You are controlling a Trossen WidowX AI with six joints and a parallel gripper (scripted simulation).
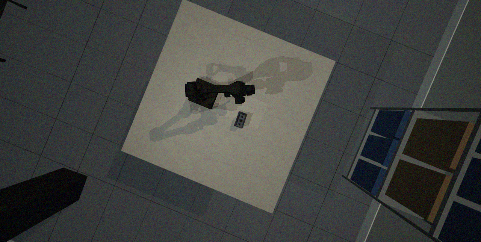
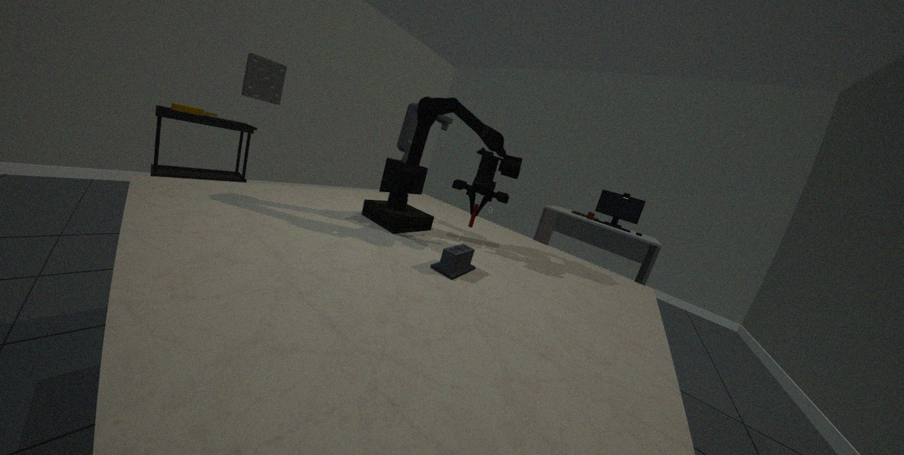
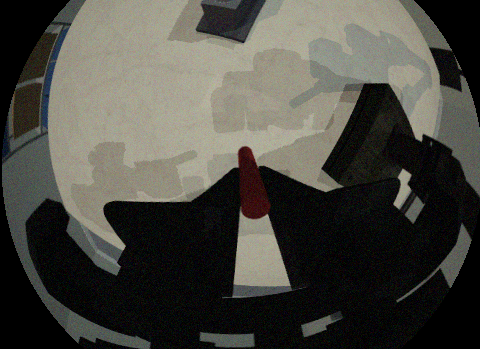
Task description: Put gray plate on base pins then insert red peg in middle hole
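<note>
Now: gripper tip 90 mm short of the gray plate, 190 mm to the left of it and 70 mm above it. From my gripper tip the other things lie so: red peg (right at my gripper tip); then dark base (80 mm ahead, 190 mm to the right, 110 mm below).
</note>
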